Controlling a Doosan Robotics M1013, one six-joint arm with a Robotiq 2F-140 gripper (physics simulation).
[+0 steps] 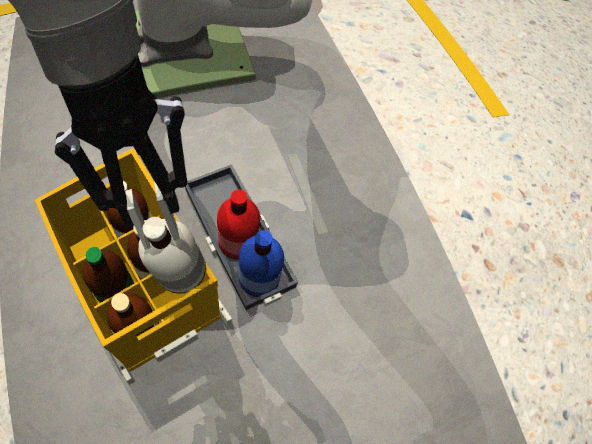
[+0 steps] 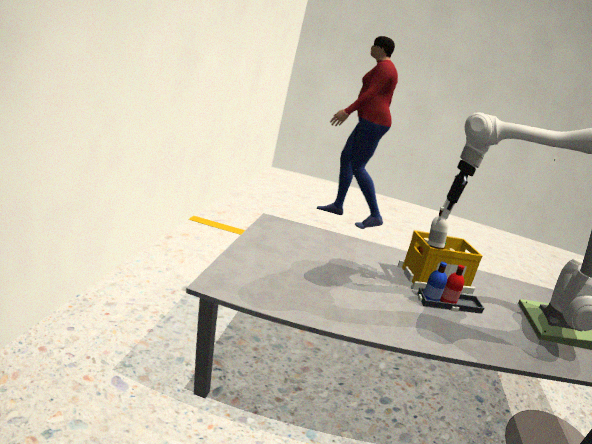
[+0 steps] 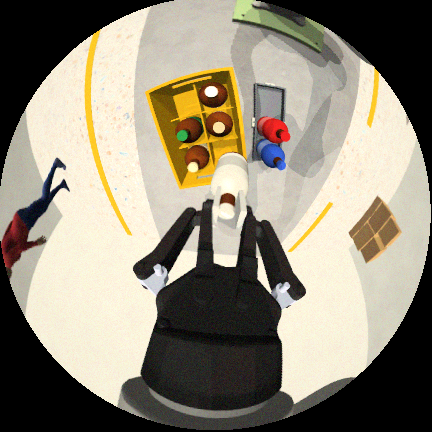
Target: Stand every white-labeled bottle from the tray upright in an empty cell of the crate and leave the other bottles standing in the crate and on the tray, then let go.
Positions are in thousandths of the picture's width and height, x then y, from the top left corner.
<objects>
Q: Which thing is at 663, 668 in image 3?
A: The gripper.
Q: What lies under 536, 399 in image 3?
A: A white bottle.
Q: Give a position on a blue bottle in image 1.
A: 442, 580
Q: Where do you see a cream-capped brown bottle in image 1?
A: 212, 697
</objects>
